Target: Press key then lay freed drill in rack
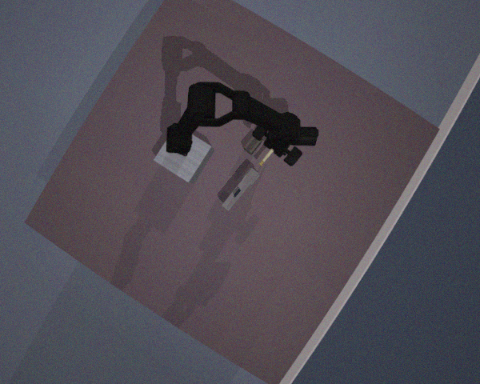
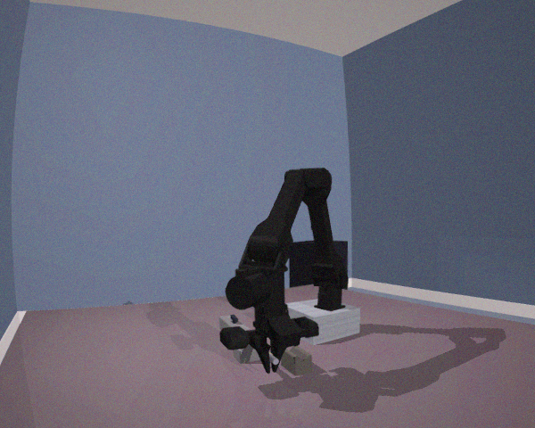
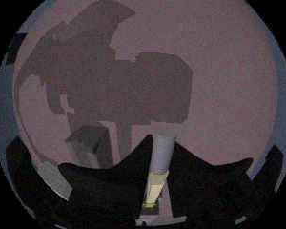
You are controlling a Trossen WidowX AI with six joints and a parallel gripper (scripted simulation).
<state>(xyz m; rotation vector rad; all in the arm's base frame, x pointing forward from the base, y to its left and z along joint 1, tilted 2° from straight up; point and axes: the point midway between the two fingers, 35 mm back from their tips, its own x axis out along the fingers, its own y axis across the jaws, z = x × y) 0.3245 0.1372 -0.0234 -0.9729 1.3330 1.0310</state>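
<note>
The slotted rack lies 8 cm behind my gripper tip and 2 cm to the right of it. Round my gripper tip: dark key: 22 cm to the right, 6 cm behind, 3 cm above.
</note>
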